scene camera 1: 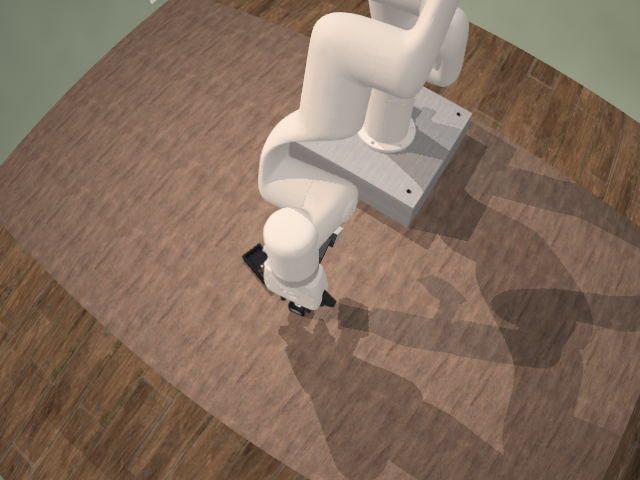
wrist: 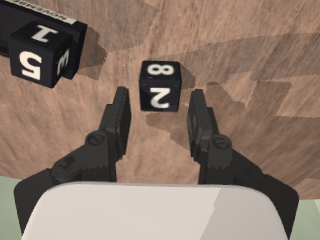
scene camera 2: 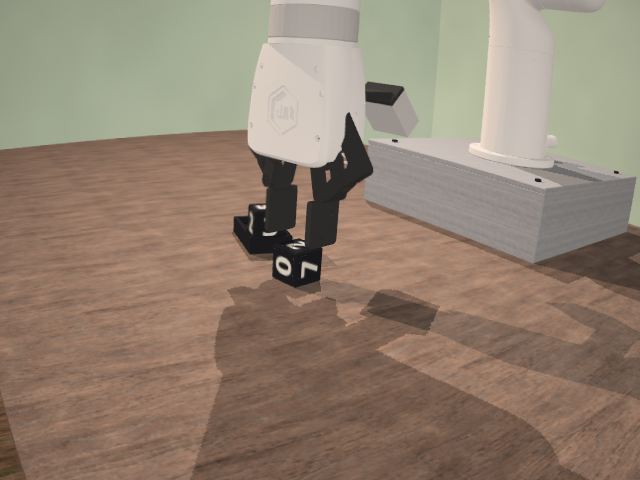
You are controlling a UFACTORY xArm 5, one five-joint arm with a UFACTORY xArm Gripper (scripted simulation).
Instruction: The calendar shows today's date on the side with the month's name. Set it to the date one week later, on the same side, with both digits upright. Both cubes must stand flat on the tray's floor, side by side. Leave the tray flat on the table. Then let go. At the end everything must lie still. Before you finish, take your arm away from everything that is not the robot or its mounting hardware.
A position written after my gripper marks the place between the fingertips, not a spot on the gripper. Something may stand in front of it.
In view: my gripper (scene camera 2: 299,237), a black cube (scene camera 2: 294,264) and a black tray (scene camera 2: 259,244).
My gripper is seen too in scene camera 1 (scene camera 1: 299,299) and in the wrist view (wrist: 159,102).
